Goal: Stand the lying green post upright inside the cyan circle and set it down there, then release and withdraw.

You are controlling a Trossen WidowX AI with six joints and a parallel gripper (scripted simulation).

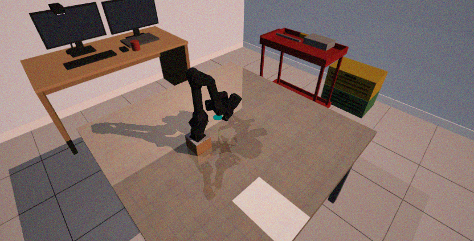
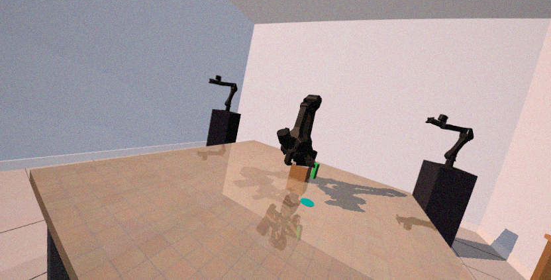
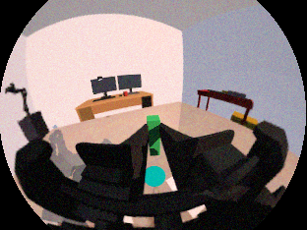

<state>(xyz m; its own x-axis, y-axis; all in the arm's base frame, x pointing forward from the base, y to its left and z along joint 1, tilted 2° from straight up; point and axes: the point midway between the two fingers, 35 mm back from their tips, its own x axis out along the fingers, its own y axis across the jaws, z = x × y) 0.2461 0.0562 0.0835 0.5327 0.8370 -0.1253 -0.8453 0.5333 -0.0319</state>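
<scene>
The cyan circle is 16 cm below my gripper tip. The rest, counted from my gripper tip: green post 2 cm below.
</scene>
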